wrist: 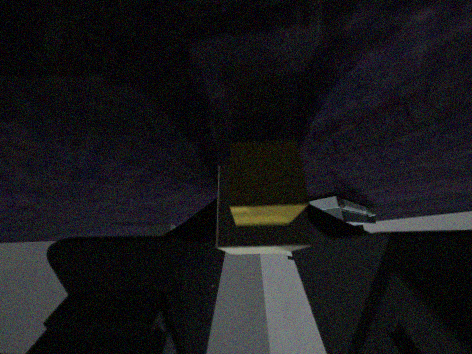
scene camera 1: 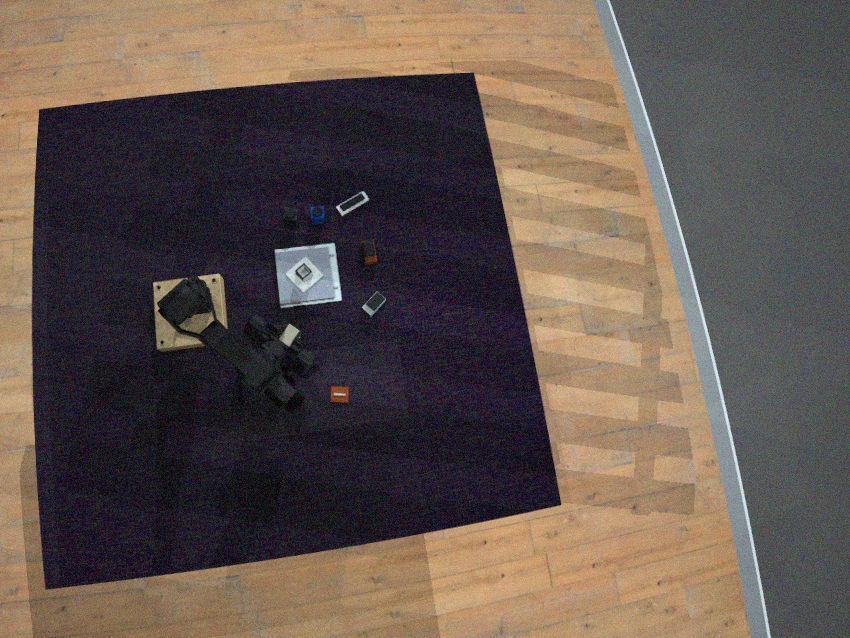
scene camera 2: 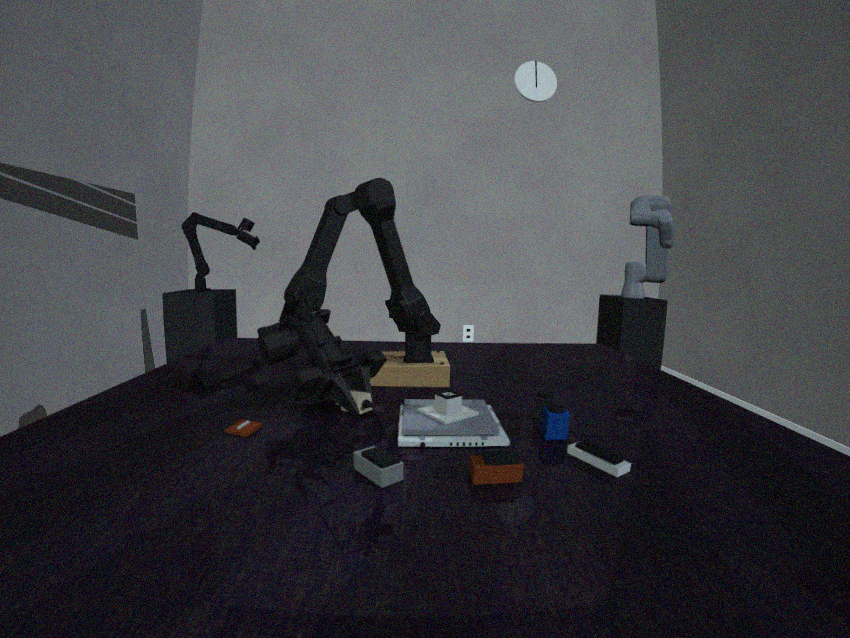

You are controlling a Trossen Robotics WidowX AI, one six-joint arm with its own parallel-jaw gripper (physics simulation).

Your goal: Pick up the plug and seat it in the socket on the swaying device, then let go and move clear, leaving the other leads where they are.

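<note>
The plug (scene camera 1: 289, 335) (scene camera 2: 359, 402) (wrist: 269, 215) has a cream body and a yellow tip. My gripper (scene camera 1: 288, 339) (scene camera 2: 350, 395) (wrist: 254, 198) is shut on its body. The plug is clear of the device, low beside it: left of it in scene camera 2, below it in scene camera 1. In the wrist view the yellow tip points away from the fingers. The device (scene camera 1: 333, 295) (scene camera 2: 453, 440) has a white base and a grey top. A white plate on top bears the grey socket block (scene camera 1: 303, 271) (scene camera 2: 448, 405) with a dark-rimmed opening. The plug's underside is hidden.
Around the device lie a grey block (scene camera 1: 374, 303) (scene camera 2: 378, 468), an orange block (scene camera 1: 369, 252) (scene camera 2: 496, 471), a long white piece (scene camera 1: 352, 203) (scene camera 2: 598, 458), a blue block (scene camera 1: 317, 214) (scene camera 2: 556, 424) and a black one (scene camera 1: 290, 216). A flat orange square (scene camera 1: 339, 394) (scene camera 2: 243, 428) lies near the gripper.
</note>
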